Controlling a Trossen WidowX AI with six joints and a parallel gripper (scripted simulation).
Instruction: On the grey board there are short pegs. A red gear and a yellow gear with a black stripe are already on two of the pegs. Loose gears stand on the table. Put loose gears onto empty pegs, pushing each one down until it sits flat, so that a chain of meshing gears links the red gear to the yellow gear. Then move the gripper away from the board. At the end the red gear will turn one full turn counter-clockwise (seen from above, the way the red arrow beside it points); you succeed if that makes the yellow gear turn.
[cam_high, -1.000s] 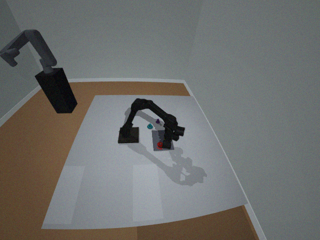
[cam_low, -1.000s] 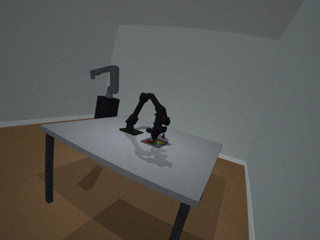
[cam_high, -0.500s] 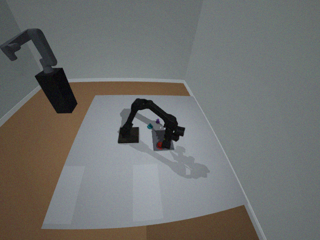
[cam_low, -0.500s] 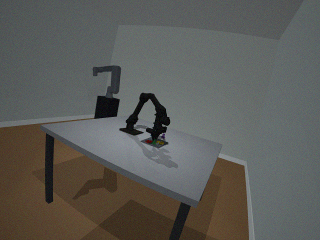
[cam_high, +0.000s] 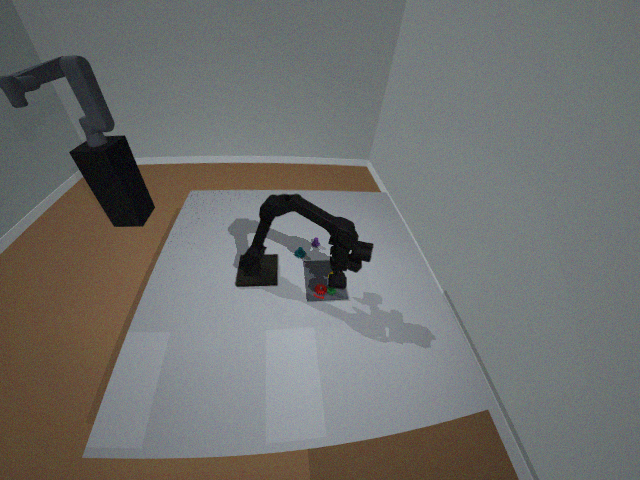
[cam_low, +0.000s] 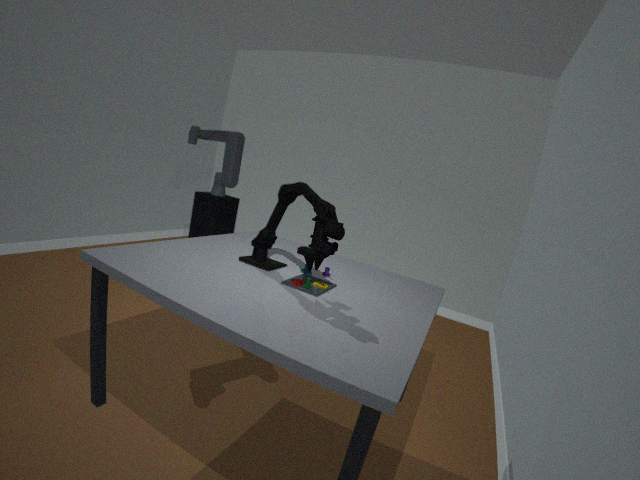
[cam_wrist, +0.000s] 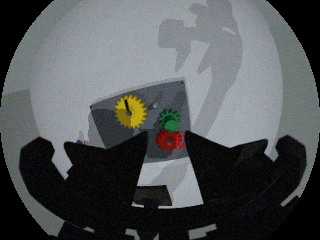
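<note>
Now: gripper tip 6 cm above the green gear, 1 cm to the left of it and 1 cm past it. The rest, counted from my gripper tip: yellow gear: 7 cm below, 6 cm to the left, 2 cm ahead; then red gear: 7 cm below, 5 cm behind; then teal gear: 21 cm to the left, 13 cm behind, 7 cm below.
</note>
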